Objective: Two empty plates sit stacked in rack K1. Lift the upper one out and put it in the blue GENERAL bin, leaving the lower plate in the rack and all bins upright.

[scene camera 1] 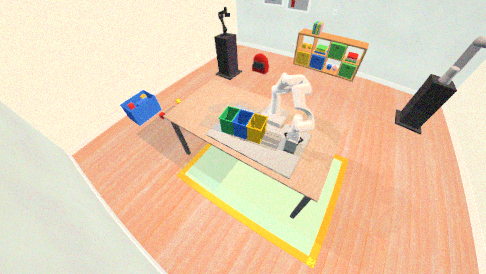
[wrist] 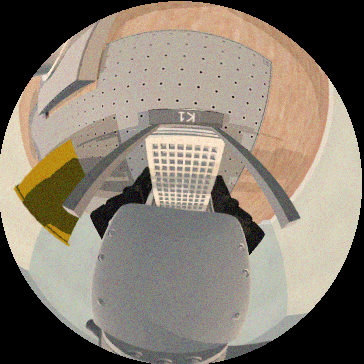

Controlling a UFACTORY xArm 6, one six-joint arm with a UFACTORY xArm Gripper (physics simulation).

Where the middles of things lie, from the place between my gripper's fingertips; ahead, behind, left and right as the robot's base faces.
Scene:
My gripper is now 6 cm short of the yellow bin (wrist: 45,187), 32 cm to the left of it and 4 cm below it.

